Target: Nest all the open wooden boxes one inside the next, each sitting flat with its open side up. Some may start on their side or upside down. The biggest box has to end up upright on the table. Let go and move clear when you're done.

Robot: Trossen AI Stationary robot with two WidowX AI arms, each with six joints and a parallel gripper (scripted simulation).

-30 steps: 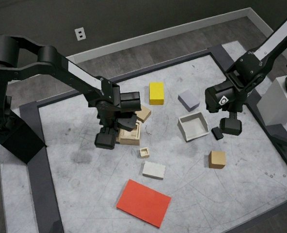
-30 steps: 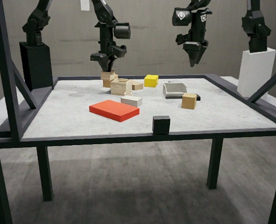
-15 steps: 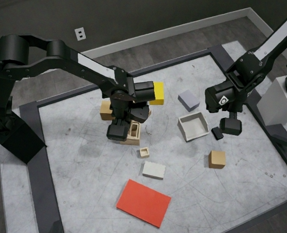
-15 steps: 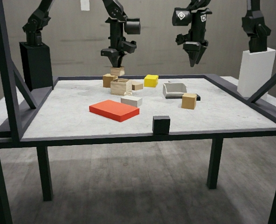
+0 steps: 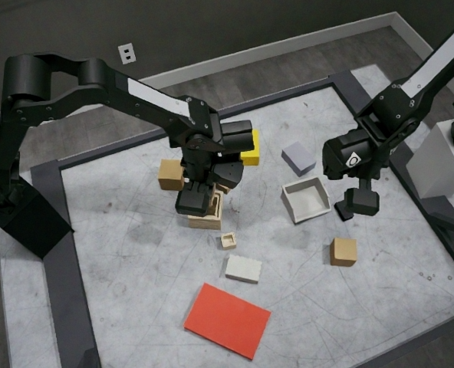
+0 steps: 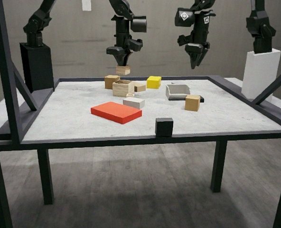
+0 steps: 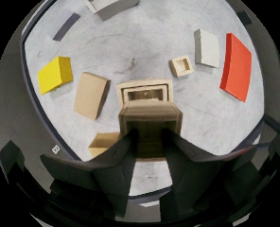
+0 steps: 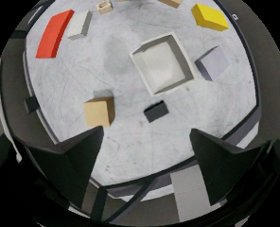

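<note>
Now: right hand 50 mm short of the white tray, 60 mm to the right of it and 160 mm above it. From my right hand the other things lie so: black block: 20 mm ahead, 30 mm to the right, 170 mm below; grey block: 180 mm ahead, 50 mm to the left, 170 mm below; white block: 100 mm behind, 240 mm to the left, 170 mm below.
Right now my left hand is 100 mm short of the tan block, 50 mm to the left of it and 140 mm above it. The rest, counted from my left hand: red slab 260 mm behind, 20 mm to the right, 140 mm below; then white block 160 mm behind, 70 mm to the right, 140 mm below; then white tray 10 mm behind, 250 mm to the right, 130 mm below.
</note>
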